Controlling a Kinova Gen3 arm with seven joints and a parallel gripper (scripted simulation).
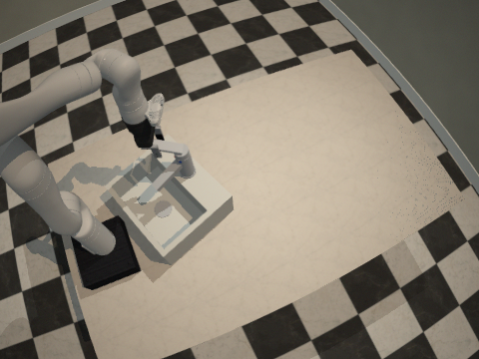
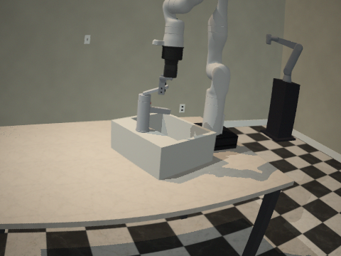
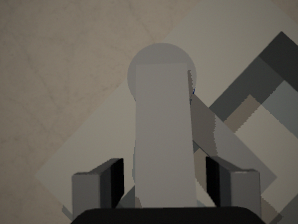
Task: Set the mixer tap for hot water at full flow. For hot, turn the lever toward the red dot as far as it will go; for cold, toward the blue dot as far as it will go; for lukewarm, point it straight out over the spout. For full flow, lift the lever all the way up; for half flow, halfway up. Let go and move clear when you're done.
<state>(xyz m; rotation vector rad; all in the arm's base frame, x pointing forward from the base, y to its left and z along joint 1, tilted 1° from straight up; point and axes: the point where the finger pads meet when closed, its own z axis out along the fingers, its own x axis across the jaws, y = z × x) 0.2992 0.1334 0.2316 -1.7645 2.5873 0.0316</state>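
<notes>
Right now the lever is 2 cm ahead of my hand, 1 cm to the right of it and 1 cm below it. Also, from my hand: white sink basin: 5 cm behind, 7 cm to the right, 26 cm below.
</notes>
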